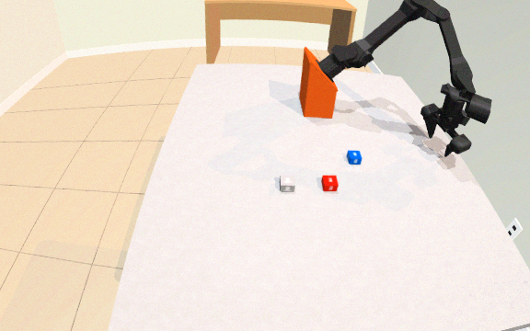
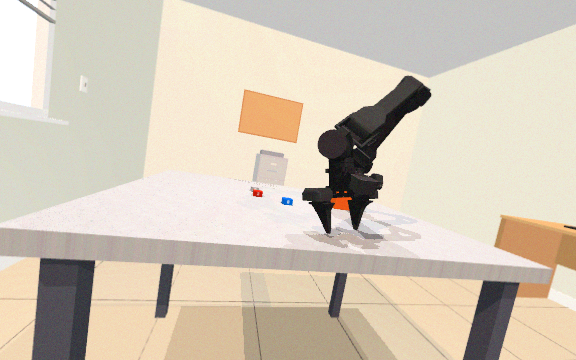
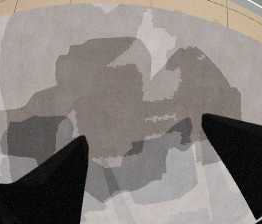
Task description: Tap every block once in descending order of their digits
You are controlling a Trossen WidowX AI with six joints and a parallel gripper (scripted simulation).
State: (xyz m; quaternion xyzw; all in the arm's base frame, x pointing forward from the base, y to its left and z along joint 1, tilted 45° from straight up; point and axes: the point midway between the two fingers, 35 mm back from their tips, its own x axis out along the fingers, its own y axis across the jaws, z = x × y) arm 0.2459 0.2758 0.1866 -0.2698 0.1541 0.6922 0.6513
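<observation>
Now: gripper tip 100 mm short of the white-grey block and 500 mm to the left of it. From my gripper tip the other things lie so: blue block (20 mm ahead, 310 mm to the right); then red block (110 mm ahead, 410 mm to the right).
</observation>
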